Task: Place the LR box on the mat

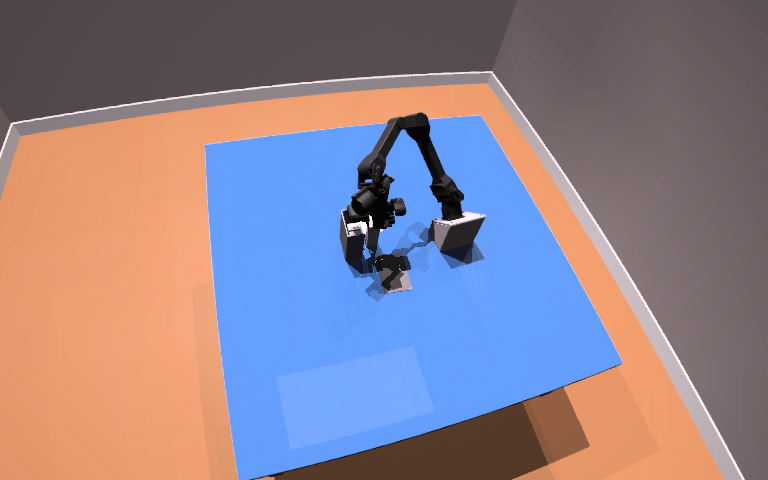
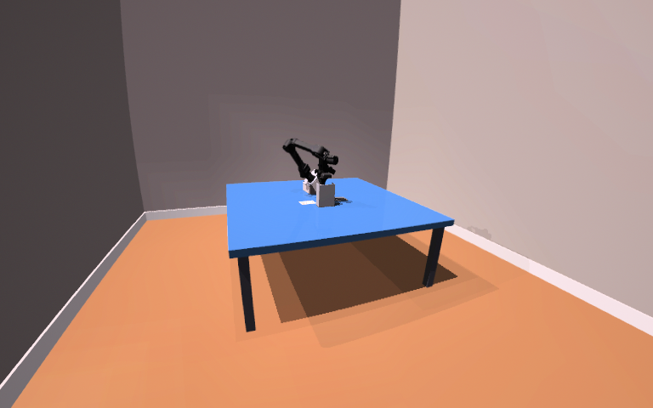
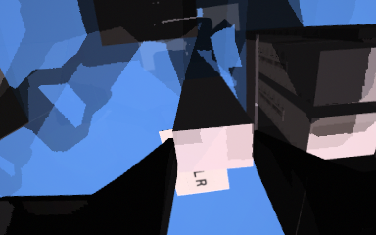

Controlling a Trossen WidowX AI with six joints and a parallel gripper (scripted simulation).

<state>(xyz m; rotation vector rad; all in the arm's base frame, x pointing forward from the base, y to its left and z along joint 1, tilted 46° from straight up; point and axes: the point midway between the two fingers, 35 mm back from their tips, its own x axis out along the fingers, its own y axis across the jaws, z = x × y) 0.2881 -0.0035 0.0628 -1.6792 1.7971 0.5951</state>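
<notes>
My gripper tip is now 5 cm above the white box and 1 cm to the left of it. Round my gripper tip: flat white piece 12 cm below, 9 cm to the right, 3 cm behind; grey mat 13 cm to the left, 12 cm below, 3 cm behind.
</notes>
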